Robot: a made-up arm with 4 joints.
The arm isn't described. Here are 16 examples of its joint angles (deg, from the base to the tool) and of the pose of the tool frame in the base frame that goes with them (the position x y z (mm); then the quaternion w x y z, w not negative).
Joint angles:
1: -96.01 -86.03 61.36 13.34
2: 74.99 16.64 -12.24 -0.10
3: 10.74 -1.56 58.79 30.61
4: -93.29 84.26 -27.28 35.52
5: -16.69 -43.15 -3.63 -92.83
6: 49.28 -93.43 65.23 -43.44
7: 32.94 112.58 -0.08 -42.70
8: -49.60 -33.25 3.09 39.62
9: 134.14 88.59 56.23 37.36
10: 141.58 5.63 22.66 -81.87
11: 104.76 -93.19 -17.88 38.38
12: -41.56 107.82 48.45 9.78
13: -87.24 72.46 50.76 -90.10
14: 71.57 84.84 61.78 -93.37
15: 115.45 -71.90 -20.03 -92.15
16: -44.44 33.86 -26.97 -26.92
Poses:
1: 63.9 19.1 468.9 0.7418 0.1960 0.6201 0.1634
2: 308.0 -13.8 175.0 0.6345 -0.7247 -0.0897 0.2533
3: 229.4 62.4 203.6 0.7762 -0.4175 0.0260 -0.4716
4: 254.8 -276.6 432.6 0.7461 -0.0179 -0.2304 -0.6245
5: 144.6 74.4 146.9 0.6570 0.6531 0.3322 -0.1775
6: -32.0 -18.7 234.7 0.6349 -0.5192 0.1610 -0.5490
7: 182.4 139.8 463.8 0.5422 -0.0006 -0.7383 0.4012
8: 229.9 135.2 315.2 0.9631 -0.0872 0.2144 0.1371
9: 187.7 -32.8 98.2 0.3942 -0.4630 -0.7265 0.3201
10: 293.5 -165.6 313.1 0.7736 -0.5599 -0.0691 0.2885
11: 19.5 -235.6 238.9 0.1129 -0.7147 0.6863 -0.0732
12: 226.3 -82.5 511.6 0.3706 0.3245 -0.5545 -0.6707
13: 332.1 -141.6 374.0 0.1196 -0.5985 0.6562 0.4437
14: 293.4 93.6 227.4 0.5073 0.4672 -0.4523 0.5655
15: 78.4 -279.8 344.5 0.7683 -0.3105 0.1952 -0.5247
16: 374.9 -33.3 404.7 0.9137 0.2998 -0.2710 0.0420
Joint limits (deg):
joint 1: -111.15..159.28
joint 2: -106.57..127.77
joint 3: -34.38..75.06
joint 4: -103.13..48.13
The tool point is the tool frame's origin. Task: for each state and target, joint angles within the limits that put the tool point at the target. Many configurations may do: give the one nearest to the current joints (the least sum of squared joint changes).
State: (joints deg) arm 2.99 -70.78 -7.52 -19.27
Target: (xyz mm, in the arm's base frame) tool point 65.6 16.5 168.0
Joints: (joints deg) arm 6.67 -71.55 8.51 -21.72
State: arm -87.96 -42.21 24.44 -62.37
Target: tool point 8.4 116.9 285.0
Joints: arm -47.54 -84.65 0.12 -88.42
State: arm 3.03 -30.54 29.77 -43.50
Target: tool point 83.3 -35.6 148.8
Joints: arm 17.93 -56.10 16.54 -61.09
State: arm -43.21 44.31 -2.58 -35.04
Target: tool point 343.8 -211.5 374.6
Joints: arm -89.74 56.25 -25.87 -47.41
